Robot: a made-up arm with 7 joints. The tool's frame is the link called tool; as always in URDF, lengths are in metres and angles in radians. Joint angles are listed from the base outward. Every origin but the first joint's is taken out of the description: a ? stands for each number. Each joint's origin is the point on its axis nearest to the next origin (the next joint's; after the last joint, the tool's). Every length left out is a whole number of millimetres.
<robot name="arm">
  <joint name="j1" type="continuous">
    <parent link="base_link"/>
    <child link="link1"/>
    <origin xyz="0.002 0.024 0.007" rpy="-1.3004 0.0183 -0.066"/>
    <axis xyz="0 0 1"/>
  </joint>
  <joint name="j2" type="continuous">
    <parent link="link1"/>
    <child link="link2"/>
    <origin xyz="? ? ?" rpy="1.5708 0 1.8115"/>
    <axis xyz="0 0 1"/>
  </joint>
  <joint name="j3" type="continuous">
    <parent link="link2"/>
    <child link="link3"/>
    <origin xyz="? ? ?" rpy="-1.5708 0 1.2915"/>
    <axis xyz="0 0 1"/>
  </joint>
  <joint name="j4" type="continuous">
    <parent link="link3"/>
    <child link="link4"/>
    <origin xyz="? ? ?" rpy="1.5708 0 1.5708"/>
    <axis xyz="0 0 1"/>
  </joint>
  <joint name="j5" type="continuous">
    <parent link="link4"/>
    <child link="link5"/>
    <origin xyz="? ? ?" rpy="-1.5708 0 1.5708"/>
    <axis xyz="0 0 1"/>
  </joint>
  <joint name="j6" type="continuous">
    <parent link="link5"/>
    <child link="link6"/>
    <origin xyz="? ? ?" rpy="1.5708 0 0"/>
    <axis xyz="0 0 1"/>
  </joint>
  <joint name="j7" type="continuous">
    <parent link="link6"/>
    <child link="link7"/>
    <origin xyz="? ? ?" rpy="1.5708 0 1.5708"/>
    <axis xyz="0 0 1"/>
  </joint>
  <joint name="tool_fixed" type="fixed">
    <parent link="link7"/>
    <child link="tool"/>
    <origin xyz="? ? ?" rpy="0 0 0"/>
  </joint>
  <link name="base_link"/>
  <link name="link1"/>
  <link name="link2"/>
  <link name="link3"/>
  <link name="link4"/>
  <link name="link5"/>
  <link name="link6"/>
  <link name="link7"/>
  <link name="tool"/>
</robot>
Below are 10 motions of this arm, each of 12 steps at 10 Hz.
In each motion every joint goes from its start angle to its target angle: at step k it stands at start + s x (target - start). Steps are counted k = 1, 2, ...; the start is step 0. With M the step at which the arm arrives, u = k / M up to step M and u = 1 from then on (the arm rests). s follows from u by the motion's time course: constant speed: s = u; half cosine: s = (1 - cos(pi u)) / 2; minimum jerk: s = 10 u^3 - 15 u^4 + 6 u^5.
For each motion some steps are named. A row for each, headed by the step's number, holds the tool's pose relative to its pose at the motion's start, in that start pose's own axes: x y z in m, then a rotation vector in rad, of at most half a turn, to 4 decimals.
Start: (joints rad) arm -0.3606 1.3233 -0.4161 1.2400 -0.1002 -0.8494 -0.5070
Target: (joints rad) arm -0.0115 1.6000 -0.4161 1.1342 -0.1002 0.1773 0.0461
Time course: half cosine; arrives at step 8
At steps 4, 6, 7, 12:
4: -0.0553 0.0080 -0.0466 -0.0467 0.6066 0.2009
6: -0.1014 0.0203 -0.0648 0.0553 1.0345 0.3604
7: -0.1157 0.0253 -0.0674 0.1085 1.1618 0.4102
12: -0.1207 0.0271 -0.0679 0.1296 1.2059 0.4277

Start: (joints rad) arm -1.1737 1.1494 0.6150 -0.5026 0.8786 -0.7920 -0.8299
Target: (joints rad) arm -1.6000 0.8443 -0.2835 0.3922 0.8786 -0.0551 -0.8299
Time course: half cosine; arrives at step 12
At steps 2, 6, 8, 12:
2: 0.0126 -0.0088 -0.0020 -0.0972 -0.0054 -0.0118
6: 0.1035 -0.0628 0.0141 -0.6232 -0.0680 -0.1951
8: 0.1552 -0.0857 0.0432 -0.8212 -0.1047 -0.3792
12: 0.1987 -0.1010 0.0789 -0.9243 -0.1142 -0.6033

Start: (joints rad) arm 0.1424 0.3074 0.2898 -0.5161 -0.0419 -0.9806 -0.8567
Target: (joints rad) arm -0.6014 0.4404 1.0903 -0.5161 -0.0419 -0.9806 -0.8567
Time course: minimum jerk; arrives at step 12
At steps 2, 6, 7, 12:
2: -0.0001 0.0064 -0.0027 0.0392 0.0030 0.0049
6: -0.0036 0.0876 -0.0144 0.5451 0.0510 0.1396
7: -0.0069 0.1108 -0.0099 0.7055 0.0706 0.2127
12: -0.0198 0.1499 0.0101 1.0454 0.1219 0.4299

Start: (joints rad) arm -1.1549 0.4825 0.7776 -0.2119 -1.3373 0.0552 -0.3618
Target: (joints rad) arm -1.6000 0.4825 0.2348 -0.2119 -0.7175 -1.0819 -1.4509
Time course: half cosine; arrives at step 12
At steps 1, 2, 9, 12:
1: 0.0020 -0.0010 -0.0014 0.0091 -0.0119 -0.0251
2: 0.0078 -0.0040 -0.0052 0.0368 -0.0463 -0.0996
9: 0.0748 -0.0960 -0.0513 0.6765 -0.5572 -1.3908
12: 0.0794 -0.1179 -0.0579 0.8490 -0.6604 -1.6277

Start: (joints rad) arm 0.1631 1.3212 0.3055 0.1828 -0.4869 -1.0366 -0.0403
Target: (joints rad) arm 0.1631 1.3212 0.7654 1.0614 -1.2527 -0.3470 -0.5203
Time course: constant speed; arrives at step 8
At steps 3, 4, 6, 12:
3: -0.0502 0.0717 -0.0280 -0.0088 0.4240 0.2973
4: -0.0737 0.0914 -0.0310 -0.0504 0.5342 0.4159
6: -0.1270 0.1196 -0.0285 -0.1842 0.6882 0.6751
12: -0.1828 0.1295 -0.0177 -0.3679 0.7343 0.9508

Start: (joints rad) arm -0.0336 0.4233 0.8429 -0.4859 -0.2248 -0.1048 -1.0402
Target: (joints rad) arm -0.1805 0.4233 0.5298 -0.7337 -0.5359 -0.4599 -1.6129
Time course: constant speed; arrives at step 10
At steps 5, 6, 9, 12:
5: 0.0374 -0.0118 0.0346 0.1802 -0.3975 -0.3735
6: 0.0428 -0.0145 0.0419 0.2272 -0.4740 -0.4413
9: 0.0552 -0.0229 0.0636 0.3889 -0.6961 -0.6265
12: 0.0581 -0.0257 0.0705 0.4496 -0.7675 -0.6813

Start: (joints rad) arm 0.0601 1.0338 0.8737 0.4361 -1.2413 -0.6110 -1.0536
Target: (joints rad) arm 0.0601 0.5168 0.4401 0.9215 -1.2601 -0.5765 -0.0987
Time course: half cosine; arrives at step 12
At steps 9, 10, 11, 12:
9: -0.1921 -0.1629 -0.0981 -0.2788 0.7529 1.2219
10: -0.2064 -0.1840 -0.1003 -0.2784 0.8438 1.3159
11: -0.2149 -0.1977 -0.1011 -0.2754 0.9026 1.3725
12: -0.2177 -0.2023 -0.1013 -0.2738 0.9230 1.3913

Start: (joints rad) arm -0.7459 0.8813 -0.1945 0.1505 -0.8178 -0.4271 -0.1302
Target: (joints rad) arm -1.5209 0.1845 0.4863 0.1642 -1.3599 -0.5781 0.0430
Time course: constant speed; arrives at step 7
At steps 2, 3, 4, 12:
2: 0.0569 -0.0043 0.0380 -0.2948 -0.4189 0.2161
3: 0.0789 -0.0069 0.0572 -0.4710 -0.6086 0.3068
4: 0.0978 -0.0106 0.0750 -0.6655 -0.7812 0.3857
12: 0.1452 -0.0343 0.1166 -1.3493 -1.1587 0.5521

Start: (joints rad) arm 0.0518 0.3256 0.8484 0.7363 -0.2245 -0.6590 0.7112
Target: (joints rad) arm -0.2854 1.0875 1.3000 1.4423 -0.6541 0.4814 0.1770
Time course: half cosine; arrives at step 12
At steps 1, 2, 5, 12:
1: 0.0045 -0.0005 0.0002 0.0083 0.0139 0.0032
2: 0.0175 -0.0019 0.0013 0.0296 0.0565 0.0128
5: 0.0856 -0.0084 0.0171 0.0531 0.3639 0.0570
12: 0.1580 -0.0342 0.0943 -0.4479 1.0833 -0.1417

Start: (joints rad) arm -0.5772 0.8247 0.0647 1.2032 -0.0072 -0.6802 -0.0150
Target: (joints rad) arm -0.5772 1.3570 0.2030 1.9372 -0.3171 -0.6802 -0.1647
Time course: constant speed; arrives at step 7
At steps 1, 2, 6, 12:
1: -0.0122 0.0366 -0.0141 0.0178 0.0973 0.0665
2: -0.0276 0.0730 -0.0245 0.0305 0.1893 0.1416
6: -0.1171 0.2038 -0.0294 0.0309 0.4941 0.5134
12: -0.1445 0.2296 -0.0223 0.0188 0.5524 0.6206

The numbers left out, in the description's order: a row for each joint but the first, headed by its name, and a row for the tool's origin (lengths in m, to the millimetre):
j2: -0.002 0.009 0
j3: 0.24 -0.059 0
j4: 0.002 -0.017 0
j5: -0.156 -0.01 0
j6: 0 0 0
j7: 0 0.061 0
tool: 0 0 0

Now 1 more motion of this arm.
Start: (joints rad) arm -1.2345 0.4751 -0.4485 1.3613 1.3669 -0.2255 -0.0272
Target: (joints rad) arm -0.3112 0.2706 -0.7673 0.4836 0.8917 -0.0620 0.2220
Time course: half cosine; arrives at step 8
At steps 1, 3, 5, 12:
1: 0.0010 -0.0079 0.0096 -0.0041 -0.0203 0.0108
3: -0.0050 -0.0639 0.0831 -0.0772 -0.1811 0.0800
5: -0.0565 -0.1317 0.1928 -0.3207 -0.4151 0.1427
12: -0.1298 -0.1624 0.2721 -0.6289 -0.5615 0.1527

